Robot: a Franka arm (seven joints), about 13 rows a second.
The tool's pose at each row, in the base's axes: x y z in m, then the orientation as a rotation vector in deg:
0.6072 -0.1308 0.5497 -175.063 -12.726 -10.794
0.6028 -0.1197 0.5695 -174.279 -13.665 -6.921
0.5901 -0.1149 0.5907 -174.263 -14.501 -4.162
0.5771 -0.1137 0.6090 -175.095 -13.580 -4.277
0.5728 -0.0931 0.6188 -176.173 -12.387 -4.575
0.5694 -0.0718 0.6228 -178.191 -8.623 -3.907
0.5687 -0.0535 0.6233 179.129 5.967 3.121
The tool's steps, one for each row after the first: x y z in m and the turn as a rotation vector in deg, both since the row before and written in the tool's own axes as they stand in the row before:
-0.0003 -0.0129 -0.0192 1.120 -2.448 -0.503
-0.0100 -0.0085 -0.0215 0.198 -1.818 -0.464
-0.0116 -0.0049 -0.0186 -0.778 0.027 0.622
-0.0006 -0.0217 -0.0083 -1.027 0.130 0.793
-0.0002 -0.0218 -0.0028 -1.807 -0.513 2.468
0.0011 -0.0183 0.0000 -2.313 -0.603 1.681

